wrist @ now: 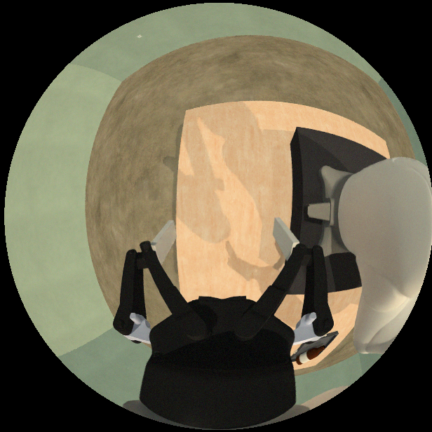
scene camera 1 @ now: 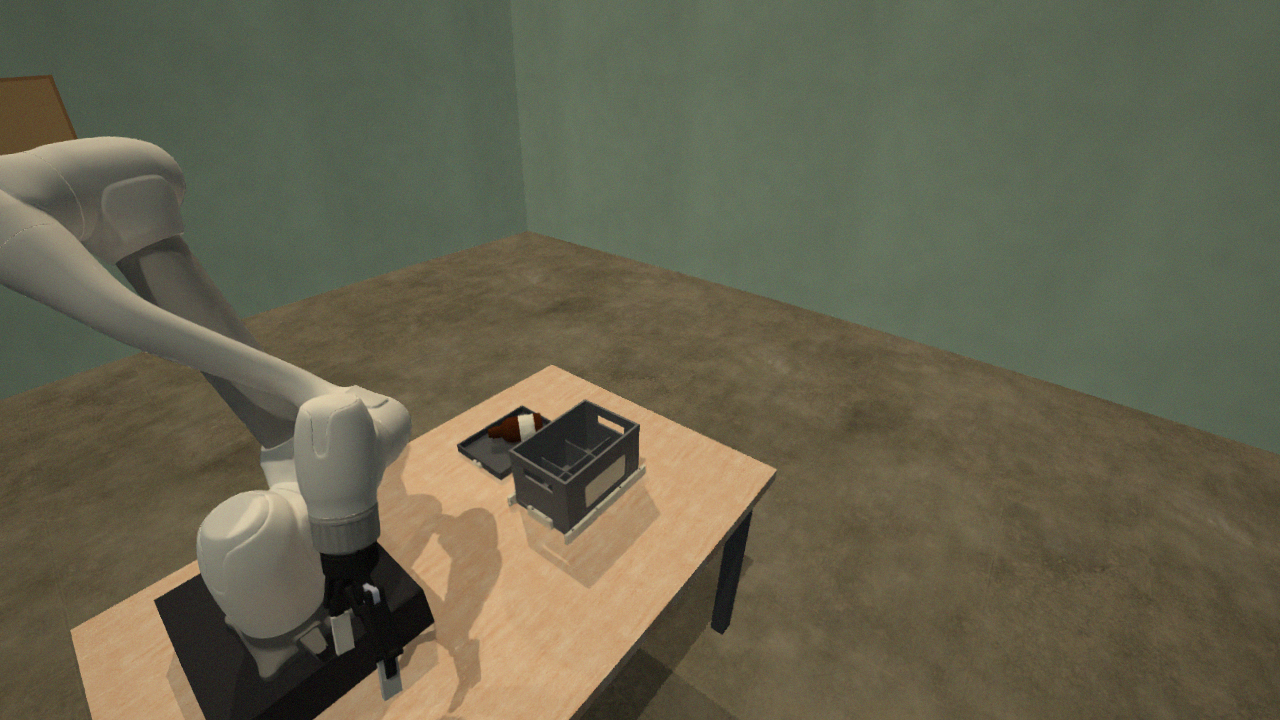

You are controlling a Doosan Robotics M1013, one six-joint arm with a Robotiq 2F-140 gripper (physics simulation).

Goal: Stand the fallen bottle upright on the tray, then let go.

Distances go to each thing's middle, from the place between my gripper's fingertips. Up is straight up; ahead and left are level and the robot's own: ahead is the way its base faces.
Right now my hand is 680 mm short of the brown bottle [scene camera 1: 514,429], 410 mm to the right of it and 150 mm above it.
